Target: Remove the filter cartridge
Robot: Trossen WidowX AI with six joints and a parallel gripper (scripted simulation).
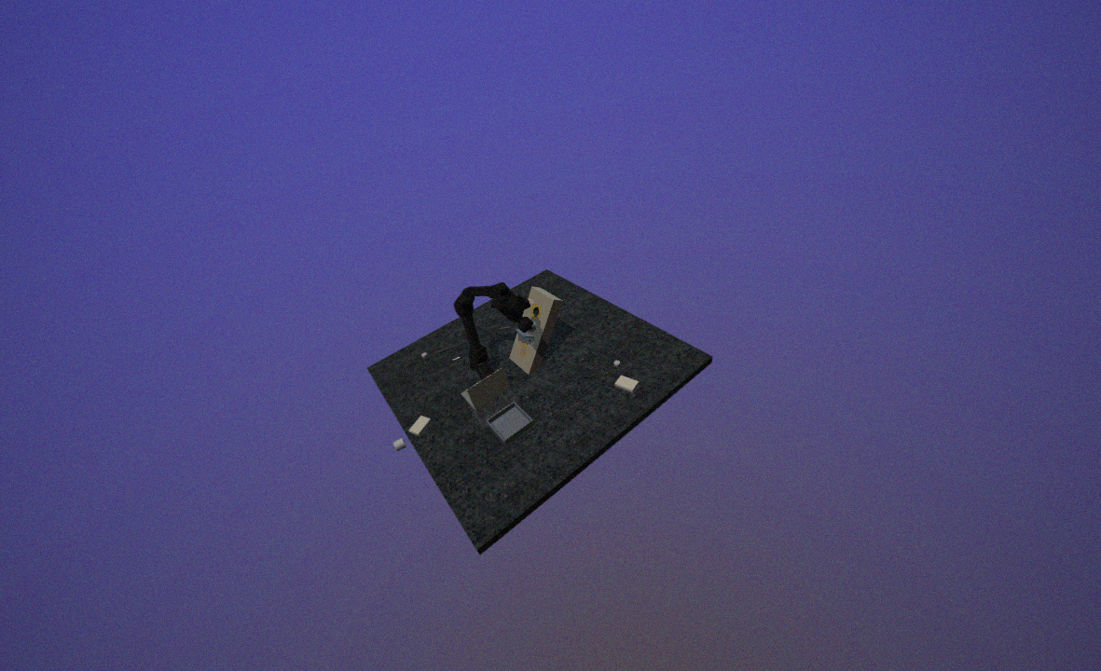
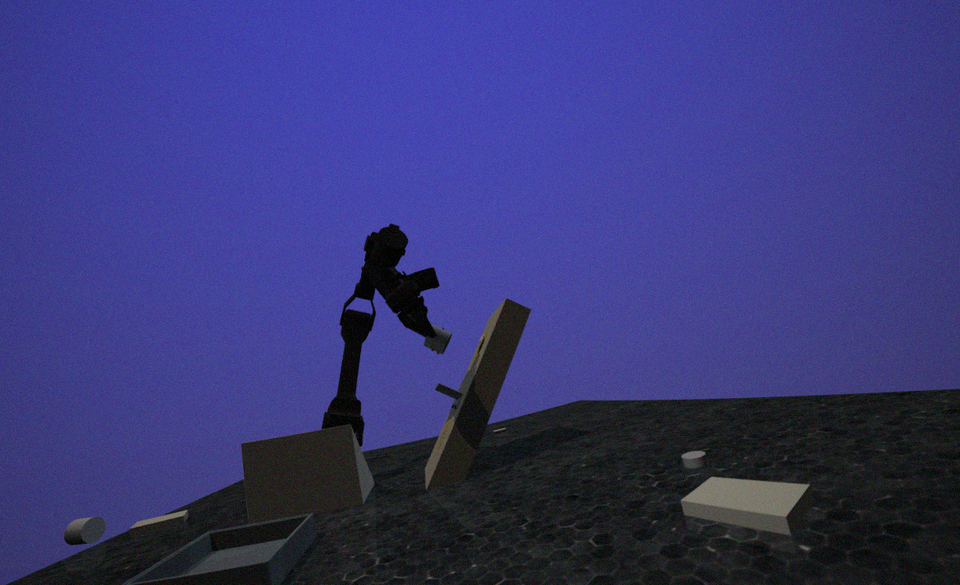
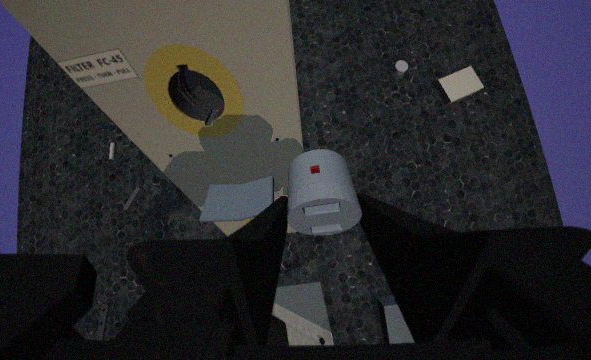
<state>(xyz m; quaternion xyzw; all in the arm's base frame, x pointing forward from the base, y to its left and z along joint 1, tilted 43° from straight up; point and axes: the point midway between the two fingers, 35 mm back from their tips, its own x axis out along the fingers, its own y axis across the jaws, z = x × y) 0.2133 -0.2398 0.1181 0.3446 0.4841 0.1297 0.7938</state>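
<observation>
My gripper tip is now 310 mm past the tray, 260 mm above it and 180 mm to the left of it. From my gripper tip the other things lie so: round filter cartridge: right at my gripper tip; then beige service panel: 110 mm below, 90 mm to the left, 70 mm ahead; then grey flap: 120 mm below, 90 mm to the left, 20 mm ahead.
</observation>
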